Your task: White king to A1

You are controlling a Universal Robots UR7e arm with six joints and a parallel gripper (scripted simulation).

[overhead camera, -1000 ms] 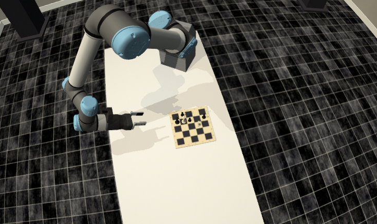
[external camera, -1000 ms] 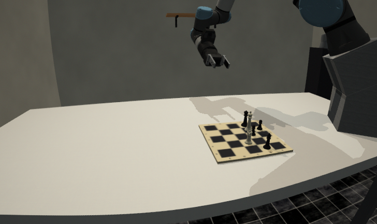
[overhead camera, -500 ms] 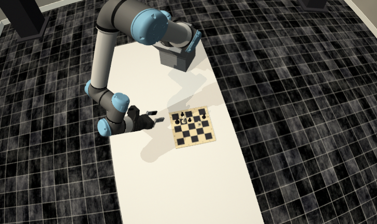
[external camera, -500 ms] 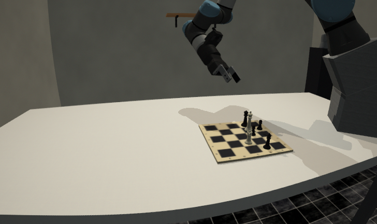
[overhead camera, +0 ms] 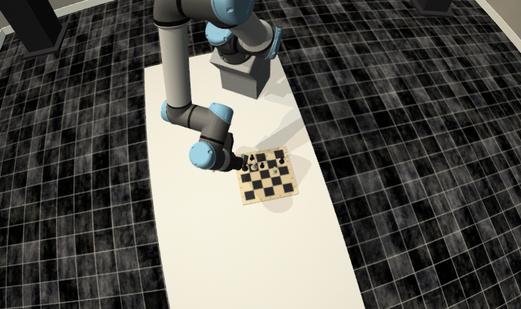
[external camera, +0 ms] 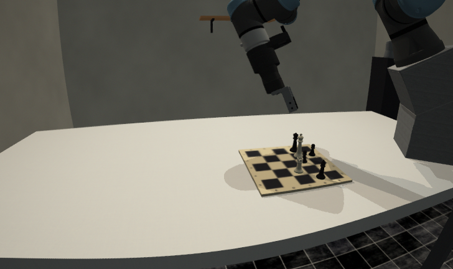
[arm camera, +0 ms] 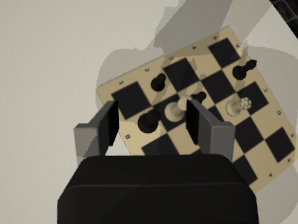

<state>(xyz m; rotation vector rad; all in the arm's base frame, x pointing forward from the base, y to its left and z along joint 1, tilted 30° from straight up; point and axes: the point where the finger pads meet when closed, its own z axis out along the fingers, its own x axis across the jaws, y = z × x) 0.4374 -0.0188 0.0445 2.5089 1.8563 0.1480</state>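
Right now the white king is 90 mm below my hand, 60 mm to the left of it and 10 mm behind it. The rest, counted from my hand: chessboard (130 mm below, 100 mm to the left, 20 mm ahead).
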